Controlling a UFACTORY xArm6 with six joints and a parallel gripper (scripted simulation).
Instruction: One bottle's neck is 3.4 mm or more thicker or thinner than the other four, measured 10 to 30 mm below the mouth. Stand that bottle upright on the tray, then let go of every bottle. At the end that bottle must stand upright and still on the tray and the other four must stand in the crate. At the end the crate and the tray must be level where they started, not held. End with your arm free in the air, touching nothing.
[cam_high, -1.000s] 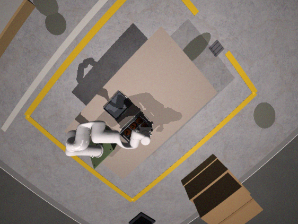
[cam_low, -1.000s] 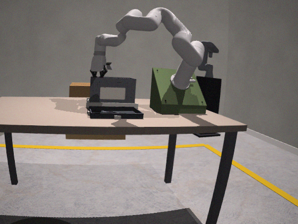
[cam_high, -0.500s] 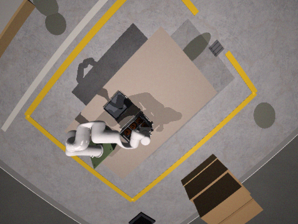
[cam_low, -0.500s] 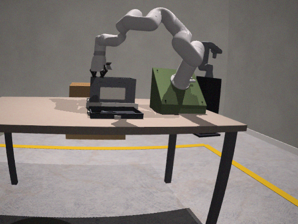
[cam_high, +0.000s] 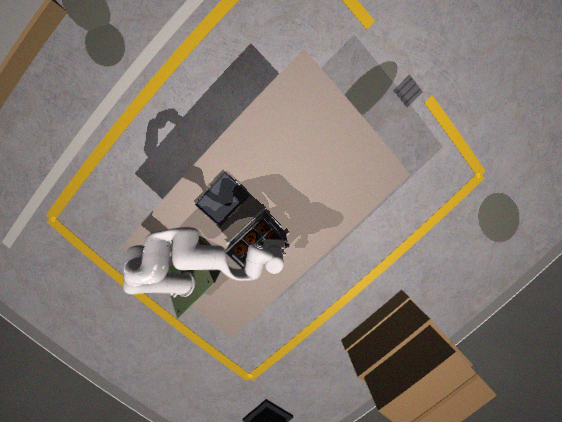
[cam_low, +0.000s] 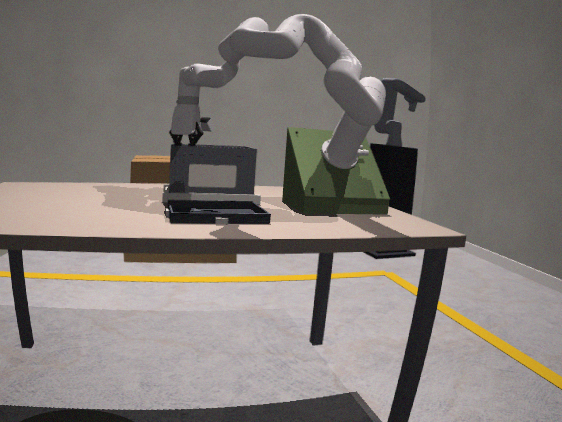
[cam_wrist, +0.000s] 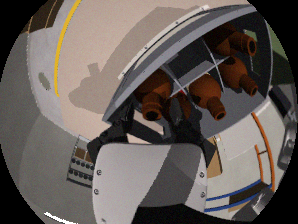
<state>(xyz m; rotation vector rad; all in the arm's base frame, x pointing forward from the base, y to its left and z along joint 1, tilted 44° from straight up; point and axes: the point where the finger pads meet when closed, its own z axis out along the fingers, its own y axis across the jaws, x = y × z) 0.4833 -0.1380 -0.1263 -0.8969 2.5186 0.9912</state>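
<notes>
The dark crate lies 8 cm behind my hand, 7 cm below it and 5 cm to the left of it. The rest, counted from my hand: glass bottle (17 cm behind, 7 cm below, 1 cm to the left); flat dark tray (34 cm to the left, 15 cm below, 5 cm behind).
</notes>
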